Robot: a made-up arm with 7 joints.
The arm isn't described. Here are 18 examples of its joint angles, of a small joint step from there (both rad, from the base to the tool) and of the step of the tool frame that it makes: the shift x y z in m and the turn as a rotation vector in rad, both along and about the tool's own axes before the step.
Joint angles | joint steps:
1: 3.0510 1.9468 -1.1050 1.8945 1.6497 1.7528 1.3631 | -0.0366 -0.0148 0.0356 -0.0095 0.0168 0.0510 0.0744
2: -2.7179 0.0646 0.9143 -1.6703 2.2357 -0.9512 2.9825 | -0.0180 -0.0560 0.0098 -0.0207 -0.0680 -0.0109 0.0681
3: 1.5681 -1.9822 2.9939 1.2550 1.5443 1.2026 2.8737 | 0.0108 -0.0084 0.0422 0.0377 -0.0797 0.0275 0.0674
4: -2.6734 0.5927 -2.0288 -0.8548 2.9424 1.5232 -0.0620 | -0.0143 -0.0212 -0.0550 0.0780 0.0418 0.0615 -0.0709
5: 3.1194 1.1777 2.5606 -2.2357 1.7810 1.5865 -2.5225 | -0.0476 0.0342 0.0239 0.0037 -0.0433 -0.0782 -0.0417
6: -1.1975 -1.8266 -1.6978 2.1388 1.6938 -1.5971 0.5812 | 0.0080 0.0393 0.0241 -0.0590 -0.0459 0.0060 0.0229
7: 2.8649 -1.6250 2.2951 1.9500 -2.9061 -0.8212 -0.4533 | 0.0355 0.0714 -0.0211 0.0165 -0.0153 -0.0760 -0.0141
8: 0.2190 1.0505 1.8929 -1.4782 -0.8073 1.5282 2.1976 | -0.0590 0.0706 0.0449 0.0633 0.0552 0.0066 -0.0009
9: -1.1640 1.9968 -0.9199 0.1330 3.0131 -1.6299 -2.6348 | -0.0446 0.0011 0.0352 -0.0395 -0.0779 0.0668 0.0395
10: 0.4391 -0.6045 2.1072 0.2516 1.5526 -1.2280 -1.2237 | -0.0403 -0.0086 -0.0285 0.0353 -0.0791 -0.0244 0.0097
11: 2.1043 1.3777 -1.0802 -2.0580 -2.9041 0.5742 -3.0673 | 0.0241 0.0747 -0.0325 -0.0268 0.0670 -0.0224 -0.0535
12: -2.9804 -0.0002 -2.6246 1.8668 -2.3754 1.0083 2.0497 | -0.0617 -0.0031 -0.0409 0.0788 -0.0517 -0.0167 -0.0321
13: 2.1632 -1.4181 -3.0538 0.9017 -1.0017 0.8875 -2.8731 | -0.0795 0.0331 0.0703 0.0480 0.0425 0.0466 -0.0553
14: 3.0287 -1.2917 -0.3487 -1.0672 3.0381 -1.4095 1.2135 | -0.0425 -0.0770 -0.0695 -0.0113 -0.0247 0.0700 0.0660
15: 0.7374 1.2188 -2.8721 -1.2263 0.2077 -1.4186 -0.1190 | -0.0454 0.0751 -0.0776 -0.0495 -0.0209 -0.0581 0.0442
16: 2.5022 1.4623 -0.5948 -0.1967 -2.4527 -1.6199 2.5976 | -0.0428 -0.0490 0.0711 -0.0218 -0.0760 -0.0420 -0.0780
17: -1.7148 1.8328 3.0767 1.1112 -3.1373 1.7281 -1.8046 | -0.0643 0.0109 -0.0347 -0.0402 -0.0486 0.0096 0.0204
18: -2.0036 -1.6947 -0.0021 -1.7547 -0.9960 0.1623 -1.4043 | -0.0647 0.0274 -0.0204 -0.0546 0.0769 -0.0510 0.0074
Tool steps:
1: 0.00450 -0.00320 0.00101 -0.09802 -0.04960 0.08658
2: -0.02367 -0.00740 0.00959 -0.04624 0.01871 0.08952
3: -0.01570 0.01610 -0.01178 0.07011 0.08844 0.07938
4: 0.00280 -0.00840 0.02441 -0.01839 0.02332 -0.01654
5: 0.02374 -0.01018 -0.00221 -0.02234 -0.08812 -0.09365
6: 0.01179 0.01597 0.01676 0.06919 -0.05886 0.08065
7: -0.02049 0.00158 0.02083 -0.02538 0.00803 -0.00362
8: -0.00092 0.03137 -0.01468 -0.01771 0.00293 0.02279
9: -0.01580 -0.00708 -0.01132 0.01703 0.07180 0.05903
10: 0.00747 -0.00744 -0.00575 -0.00065 0.11765 -0.09228
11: -0.00044 0.01776 0.00312 -0.08603 -0.00173 0.06808
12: 0.02899 -0.01527 -0.00134 -0.01375 -0.05390 -0.14701
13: -0.02392 0.01590 -0.00571 -0.09550 0.07357 0.02380
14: 0.00536 -0.05191 0.03662 -0.15376 -0.09507 -0.00626
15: -0.00882 0.05033 -0.02415 -0.00545 0.14808 0.16969
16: 0.00951 -0.02152 0.03683 -0.03806 0.01727 -0.04211
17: 0.03418 0.01933 -0.01323 0.08819 -0.09022 0.04940
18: -0.00864 -0.02986 0.01390 -0.06620 0.00780 0.15214
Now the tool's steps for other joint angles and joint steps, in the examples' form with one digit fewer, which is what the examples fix.
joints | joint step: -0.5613 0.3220 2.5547 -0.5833 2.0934 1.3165 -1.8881 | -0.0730 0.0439 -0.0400 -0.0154 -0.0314 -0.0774 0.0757
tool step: -0.0056 -0.0046 -0.0250 0.0343 -0.1050 0.0112
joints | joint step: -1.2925 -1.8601 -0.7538 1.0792 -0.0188 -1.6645 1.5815 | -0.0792 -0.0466 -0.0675 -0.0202 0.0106 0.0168 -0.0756
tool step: 0.0057 0.0367 -0.0378 0.0901 -0.0278 -0.1026
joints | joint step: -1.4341 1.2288 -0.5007 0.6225 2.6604 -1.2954 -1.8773 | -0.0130 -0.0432 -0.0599 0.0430 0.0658 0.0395 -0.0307
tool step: -0.0204 -0.0149 -0.0036 0.0060 -0.0156 0.0299
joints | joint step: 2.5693 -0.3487 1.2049 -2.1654 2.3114 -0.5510 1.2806 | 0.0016 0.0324 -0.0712 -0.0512 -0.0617 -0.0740 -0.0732
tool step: 0.0082 -0.0052 0.0098 -0.0042 -0.0117 -0.1215
